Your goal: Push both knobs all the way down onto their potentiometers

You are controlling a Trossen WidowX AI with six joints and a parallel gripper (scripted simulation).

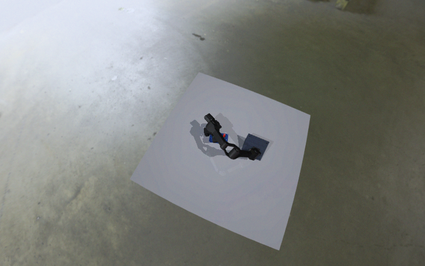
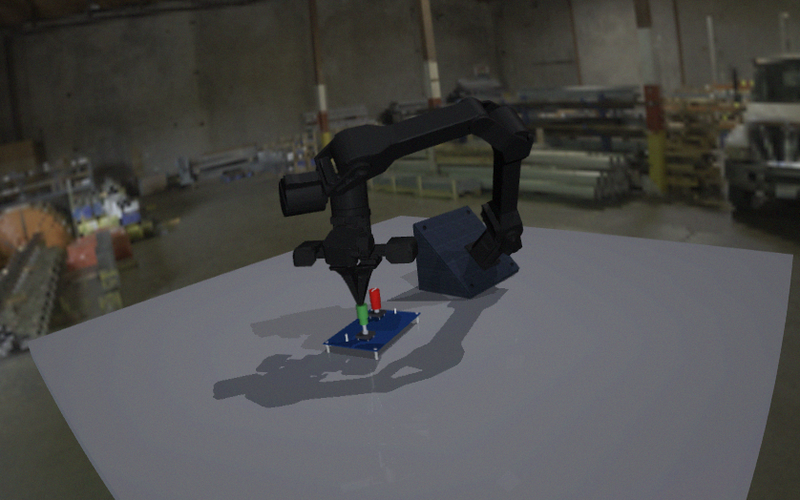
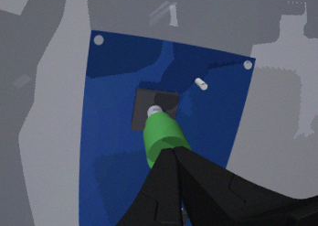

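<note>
Right now the green knob is 2 cm below my gripper tip. Also, from my gripper tip: red knob 7 cm behind, 5 cm to the right, 2 cm below.
</note>
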